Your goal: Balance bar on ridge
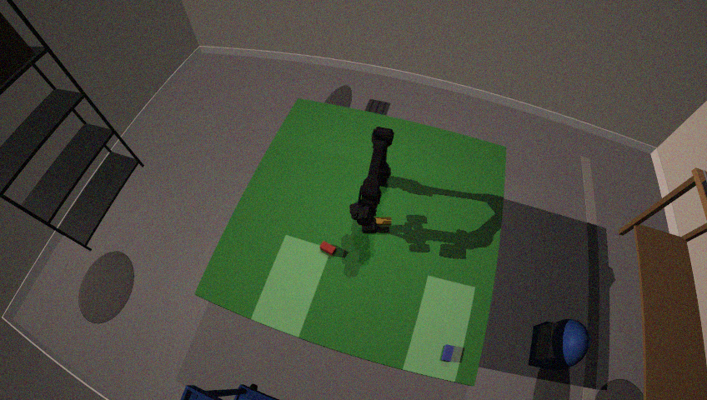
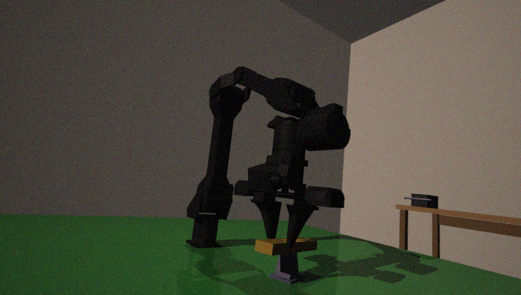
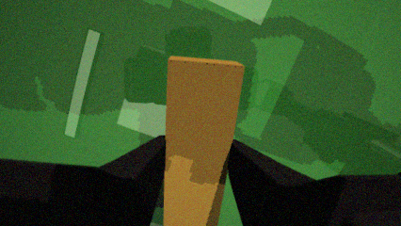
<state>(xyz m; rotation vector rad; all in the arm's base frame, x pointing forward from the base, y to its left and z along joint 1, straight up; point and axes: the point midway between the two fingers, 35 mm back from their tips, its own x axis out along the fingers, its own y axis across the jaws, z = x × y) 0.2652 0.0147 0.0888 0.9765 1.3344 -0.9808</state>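
Now: the orange bar 3 cm to the left of my gripper tip and 1 cm behind it. Also, from my gripper tip: red block 17 cm ahead, 14 cm to the right, 4 cm below; purple block 49 cm to the left, 47 cm ahead, 4 cm below.
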